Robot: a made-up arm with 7 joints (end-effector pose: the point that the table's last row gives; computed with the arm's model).
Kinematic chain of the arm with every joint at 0, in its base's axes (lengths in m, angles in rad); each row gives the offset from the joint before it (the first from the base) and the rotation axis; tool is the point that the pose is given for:
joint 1: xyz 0 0 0.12 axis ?
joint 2: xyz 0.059 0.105 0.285 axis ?
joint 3: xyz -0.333 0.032 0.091 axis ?
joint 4: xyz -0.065 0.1 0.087 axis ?
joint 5: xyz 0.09 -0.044 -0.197 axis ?
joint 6: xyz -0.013 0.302 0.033 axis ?
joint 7: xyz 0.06 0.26 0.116 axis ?
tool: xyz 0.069 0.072 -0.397
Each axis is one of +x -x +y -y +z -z.
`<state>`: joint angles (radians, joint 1 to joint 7).
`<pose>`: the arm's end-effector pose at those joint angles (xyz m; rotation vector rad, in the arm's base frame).
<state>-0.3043 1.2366 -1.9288 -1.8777 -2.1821 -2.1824 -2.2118</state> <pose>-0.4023 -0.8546 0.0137 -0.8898 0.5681 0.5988</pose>
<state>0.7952 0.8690 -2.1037 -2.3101 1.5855 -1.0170 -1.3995</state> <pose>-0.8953 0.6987 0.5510 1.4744 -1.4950 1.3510</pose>
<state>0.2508 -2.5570 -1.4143 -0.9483 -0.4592 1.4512 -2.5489</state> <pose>0.4673 0.8381 0.6050 0.9750 -0.0558 -0.6052</pose>
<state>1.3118 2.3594 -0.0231 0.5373 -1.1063 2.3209 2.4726</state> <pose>0.6731 0.6962 0.2830 1.3880 1.0098 -1.9499</pose>
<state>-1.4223 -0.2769 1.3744 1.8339 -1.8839 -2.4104 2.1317</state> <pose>-0.0641 -0.0985 -0.0708 -0.6023 -0.0790 0.6411</pose>
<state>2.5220 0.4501 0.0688 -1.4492 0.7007 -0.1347 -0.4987</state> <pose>-0.0587 -0.2906 0.3165 -2.3128 -1.4015 -1.4334</pose>
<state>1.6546 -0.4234 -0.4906 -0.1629 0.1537 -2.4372 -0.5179</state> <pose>0.1176 0.0639 -0.2416 0.5465 -1.5689 -2.0558</pose>
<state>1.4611 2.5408 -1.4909 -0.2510 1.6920 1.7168 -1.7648</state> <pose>0.4680 0.6048 0.4820 0.6191 -0.0325 -1.1941</pose>
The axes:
joint 1: -x
joint 2: +z
joint 3: -x
joint 4: +z
joint 5: -x
joint 6: +z
joint 7: -y

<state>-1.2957 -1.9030 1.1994 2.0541 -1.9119 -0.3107 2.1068</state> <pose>0.6178 0.3246 0.0592 0.7746 1.3573 -1.6537</pose>
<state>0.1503 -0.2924 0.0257 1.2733 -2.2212 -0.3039 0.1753</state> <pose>0.0884 0.6690 0.8688 1.6384 1.2086 0.0897</pose>
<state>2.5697 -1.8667 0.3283 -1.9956 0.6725 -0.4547 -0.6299</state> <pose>-0.2098 -0.4030 0.1265 -1.9589 2.1546 0.9142</pose>
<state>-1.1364 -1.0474 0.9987 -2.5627 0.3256 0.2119 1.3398</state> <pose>-0.6186 -0.7038 0.6521 -2.2125 0.7082 -1.2069</pose>
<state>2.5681 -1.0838 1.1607 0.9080 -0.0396 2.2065 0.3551</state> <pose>-0.5425 -0.4710 -0.4917 -0.9283 1.7357 -0.4095</pose>
